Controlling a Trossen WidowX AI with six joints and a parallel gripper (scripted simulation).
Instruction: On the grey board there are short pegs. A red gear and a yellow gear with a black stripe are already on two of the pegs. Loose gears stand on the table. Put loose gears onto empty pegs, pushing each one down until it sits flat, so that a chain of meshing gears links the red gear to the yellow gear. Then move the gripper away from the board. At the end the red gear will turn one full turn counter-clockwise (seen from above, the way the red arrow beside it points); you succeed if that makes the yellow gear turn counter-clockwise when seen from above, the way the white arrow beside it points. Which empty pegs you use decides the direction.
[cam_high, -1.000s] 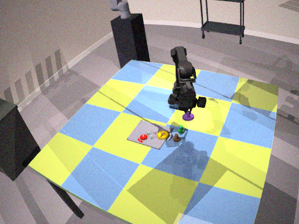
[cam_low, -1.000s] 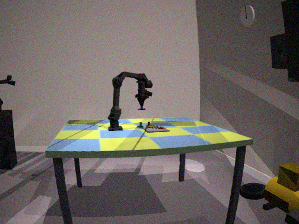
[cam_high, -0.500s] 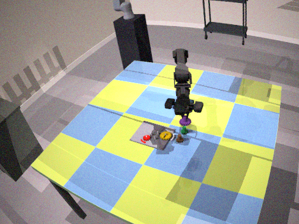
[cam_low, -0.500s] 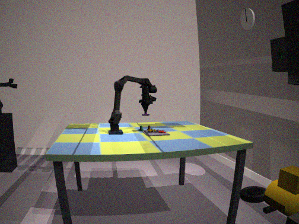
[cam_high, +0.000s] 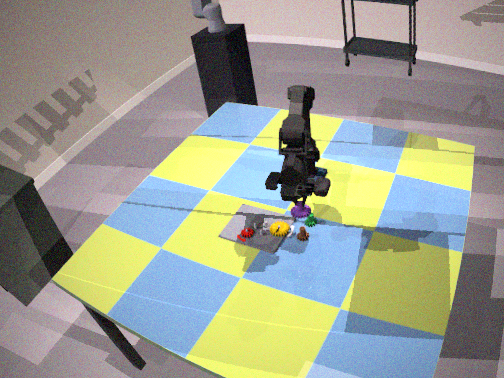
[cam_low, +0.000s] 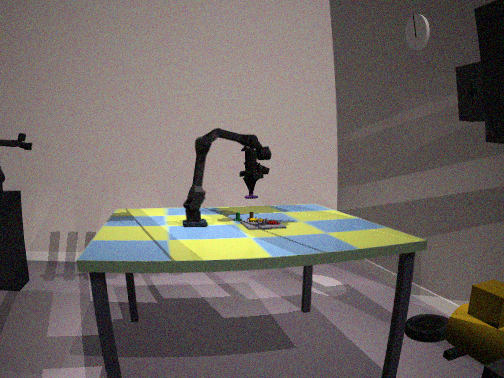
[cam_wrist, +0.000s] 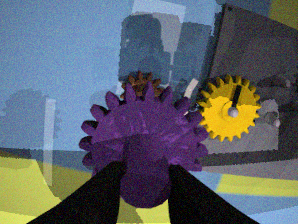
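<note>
Right now my gripper tip is 12 cm above the yellow gear and 8 cm to the left of it. From my gripper tip the other things lie so: green gear (12 cm below, 7 cm behind); then purple gear (1 cm below); then white arrow (13 cm below, 4 cm to the right).
</note>
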